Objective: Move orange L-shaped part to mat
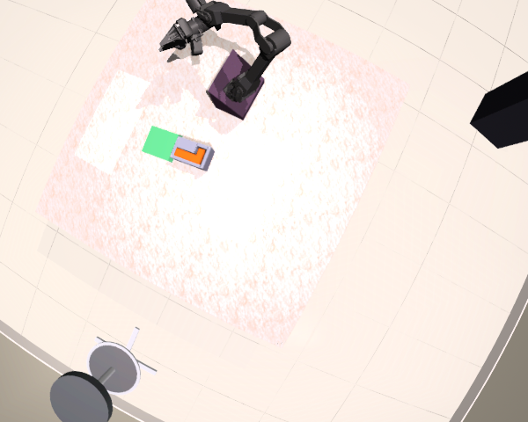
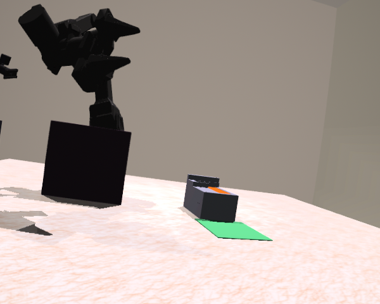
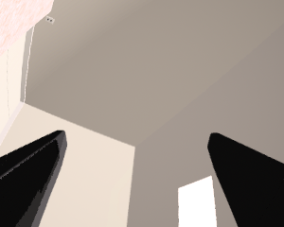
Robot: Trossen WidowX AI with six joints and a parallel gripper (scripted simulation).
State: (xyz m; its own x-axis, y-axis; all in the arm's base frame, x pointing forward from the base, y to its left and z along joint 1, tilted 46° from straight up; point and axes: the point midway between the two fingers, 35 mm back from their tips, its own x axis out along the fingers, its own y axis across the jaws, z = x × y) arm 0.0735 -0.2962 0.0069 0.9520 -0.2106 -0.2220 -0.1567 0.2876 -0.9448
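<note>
Right now the orange part is 21 cm ahead of my gripper tip, 22 cm to the left of it and 29 cm below it. Also, from my gripper tip: green mat 25 cm ahead, 6 cm to the left, 36 cm below.
</note>
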